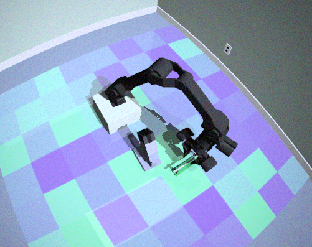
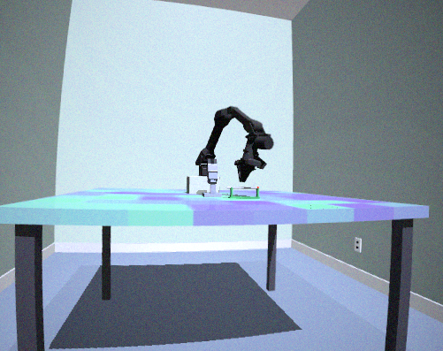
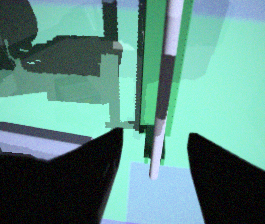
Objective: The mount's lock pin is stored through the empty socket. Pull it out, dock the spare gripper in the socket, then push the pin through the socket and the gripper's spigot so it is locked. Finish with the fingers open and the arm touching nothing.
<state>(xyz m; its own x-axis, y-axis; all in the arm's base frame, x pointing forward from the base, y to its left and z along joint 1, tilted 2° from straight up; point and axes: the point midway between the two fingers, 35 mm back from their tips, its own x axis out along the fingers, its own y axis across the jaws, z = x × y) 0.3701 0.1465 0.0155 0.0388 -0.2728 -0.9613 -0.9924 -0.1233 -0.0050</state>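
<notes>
My gripper tip is now 10 mm to the right of the green rack and 50 mm above it. Also, from my gripper tip: spare gripper 110 mm behind, 120 mm to the right, 50 mm above; then grey mount 90 mm behind, 120 mm to the right, 20 mm below.
</notes>
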